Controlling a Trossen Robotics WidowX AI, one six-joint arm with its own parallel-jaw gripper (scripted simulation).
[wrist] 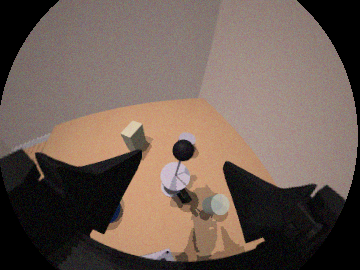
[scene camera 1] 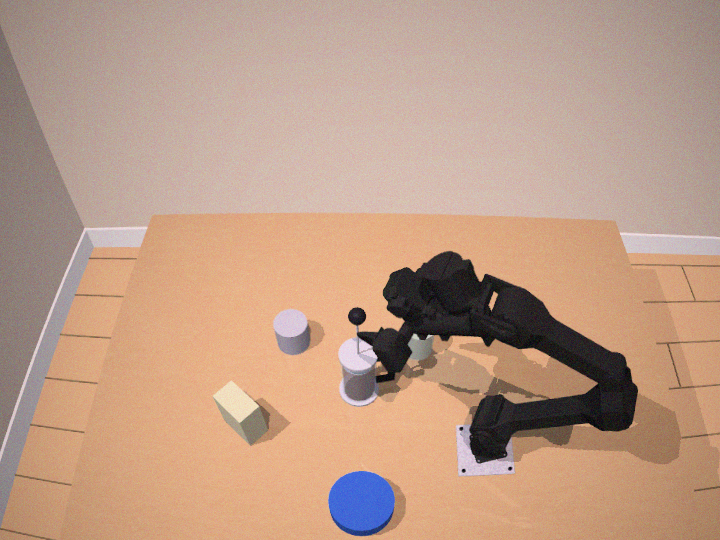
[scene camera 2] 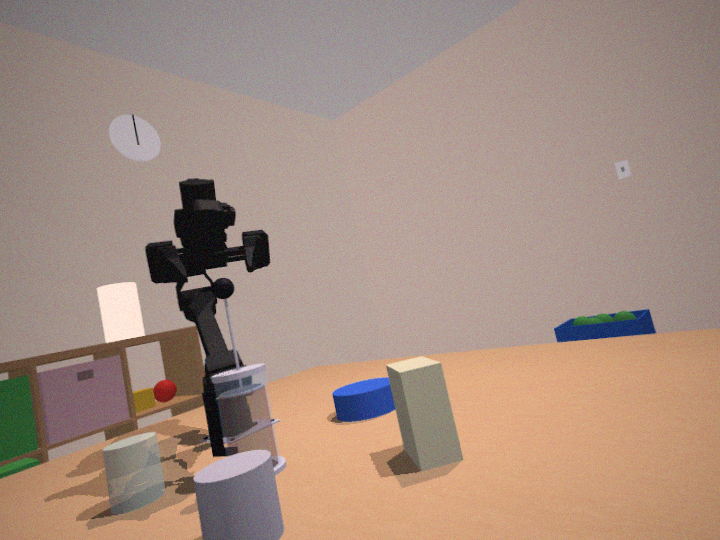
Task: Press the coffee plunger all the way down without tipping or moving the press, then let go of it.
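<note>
Through scene camera 2 I see my gripper (scene camera 2: 219,274), open and holding nothing, along with a coffee press (scene camera 2: 247,422), a cream block (scene camera 2: 425,417), a blue disc (scene camera 2: 371,398) and a pale green cylinder (scene camera 2: 134,476). Scene camera 1 gives me a lilac-grey cylinder (scene camera 1: 292,332), and it also has the coffee press (scene camera 1: 359,387) and my gripper (scene camera 1: 371,314). In the wrist view I find the press (wrist: 175,176) again, together with my gripper (wrist: 184,160).
</note>
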